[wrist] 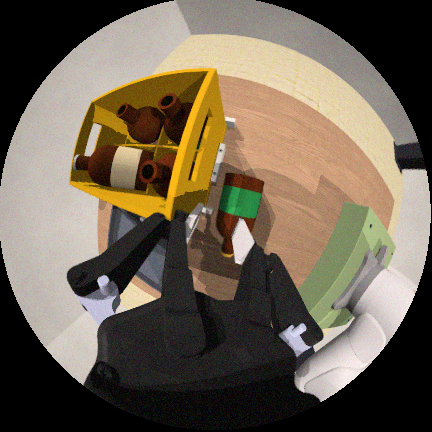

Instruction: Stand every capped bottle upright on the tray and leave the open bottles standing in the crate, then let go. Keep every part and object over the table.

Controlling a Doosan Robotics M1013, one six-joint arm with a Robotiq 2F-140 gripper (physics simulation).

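Pixels of known places: gripper, fingertip midpoint: (217, 219); arm's base, link origin: (360, 283).
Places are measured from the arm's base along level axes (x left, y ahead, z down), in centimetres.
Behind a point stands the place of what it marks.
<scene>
A brown bottle with a green label (241, 201) {x -4.8, y 44.2, z 2.5 cm} and a yellowish cap lies on the table, neck toward my gripper. A yellow crate (192, 145) {x -8.6, y 51.5, z -6.2 cm} holds three uncapped brown bottles (146, 124) {x -11.4, y 63.2, z -1.8 cm} (176, 120) {x -12.3, y 56.9, z -3.0 cm} (162, 175) {x -4.6, y 54.3, z -5.0 cm}, mouths visible. A brown bottle with a cream label (126, 167) {x -3.7, y 62.2, z -3.6 cm} and a pale cap lies tilted in the crate, neck toward its left wall. The dark grey tray (119, 232) {x 18.4, y 73.7, z 9.3 cm} is partly hidden behind the crate and my left finger. My gripper (217, 219) {x -1.1, y 46.5, z 0.3 cm} is partly open and empty; its right pad overlaps the green-labelled bottle's neck in view, contact unclear.
Small pale brackets (218, 162) {x -9.8, y 50.8, z 6.9 cm} (230, 122) {x -19.3, y 52.0, z 7.5 cm} are beside the crate's right wall. A green block-like fixture (332, 255) {x -2.7, y 16.3, z 5.5 cm} stands at the right, near white arm parts (385, 300). The wooden table (290, 150) {x -20.0, y 37.4, z 9.8 cm} has a curved-looking far edge. A black object (412, 156) shows at the far right.
</scene>
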